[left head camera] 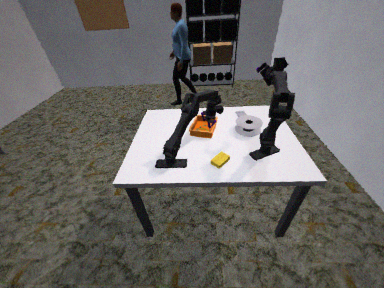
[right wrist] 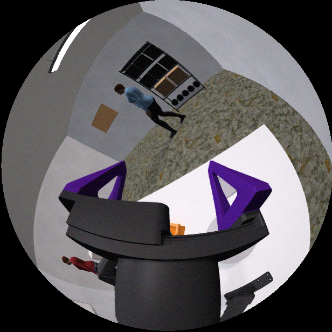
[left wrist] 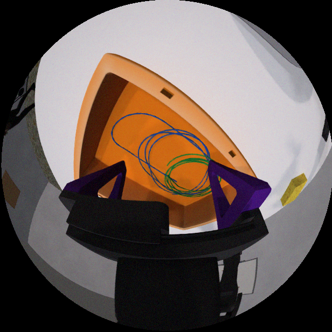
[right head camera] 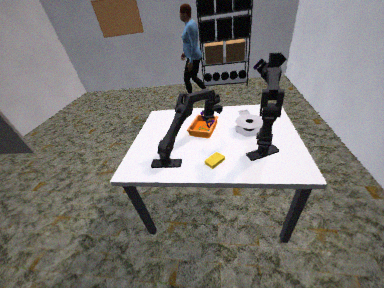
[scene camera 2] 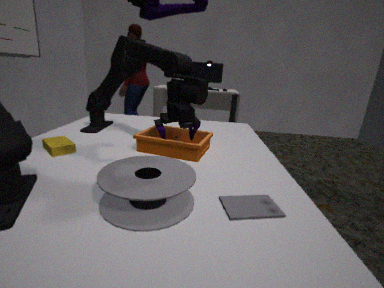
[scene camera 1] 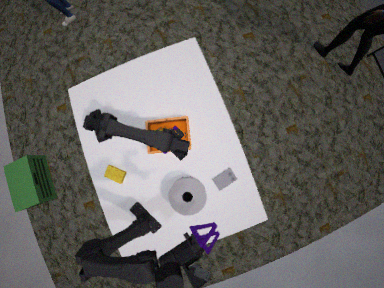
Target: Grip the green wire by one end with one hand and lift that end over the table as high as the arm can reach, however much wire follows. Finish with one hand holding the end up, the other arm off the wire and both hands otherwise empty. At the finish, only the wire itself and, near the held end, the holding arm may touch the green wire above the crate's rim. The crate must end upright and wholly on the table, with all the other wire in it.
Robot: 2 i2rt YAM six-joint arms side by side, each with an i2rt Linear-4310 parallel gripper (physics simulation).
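Pixels of known places: left gripper, between the fingertips: (left head camera: 206,124) (right head camera: 206,124); right gripper, between the fingertips: (left head camera: 261,73) (right head camera: 260,70) (scene camera 1: 217,228); left arm's base, origin of its link: (left head camera: 171,163) (right head camera: 166,163) (scene camera 2: 98,127); right arm's base, origin of its link: (left head camera: 264,152) (right head camera: 262,153) (scene camera 2: 7,200) (scene camera 1: 145,217).
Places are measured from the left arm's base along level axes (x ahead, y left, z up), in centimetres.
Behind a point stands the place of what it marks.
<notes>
The green wire (left wrist: 189,159) lies coiled in the orange crate (left head camera: 202,134) {x 27.2, y -20.6, z 2.7 cm} (right head camera: 200,134) {x 27.3, y -20.4, z 2.7 cm} (scene camera 2: 172,148) {x 38.2, y -30.6, z 3.2 cm} (left wrist: 134,72), toward the right in the left wrist view. One end seems to show at the coil's upper left. A blue wire (left wrist: 113,131) lies looped beside and across it. The crate is upright on the table. My left gripper (left wrist: 166,164) (scene camera 2: 177,136) {x 39.3, y -24.5, z 3.5 cm} is open and points down into the crate; its right-hand finger in the left wrist view overlaps the green coil's edge, and contact cannot be told. My right gripper (right wrist: 167,165) (scene camera 1: 205,236) is open, empty and raised high, away from the crate.
A grey spool (left head camera: 249,123) {x 34.3, y -56.2, z 6.2 cm} (scene camera 1: 175,205) {x 28.6, y -58.2, z 6.5 cm} (scene camera 2: 120,182) {x 32.0, y -61.1, z 6.5 cm} stands near the crate. A flat grey plate (scene camera 1: 224,179) {x 58.0, y -55.9, z 0.6 cm} (scene camera 2: 250,207) {x 58.1, y -56.8, z 0.6 cm} lies beyond the spool. A yellow block (left head camera: 220,159) {x -0.3, y -31.0, z 3.0 cm} (right head camera: 215,160) {x -0.9, y -31.6, z 3.0 cm} (scene camera 1: 115,174) {x 1.7, y -31.4, z 3.0 cm} lies between the arm bases. A person (left head camera: 181,45) is behind the table.
</notes>
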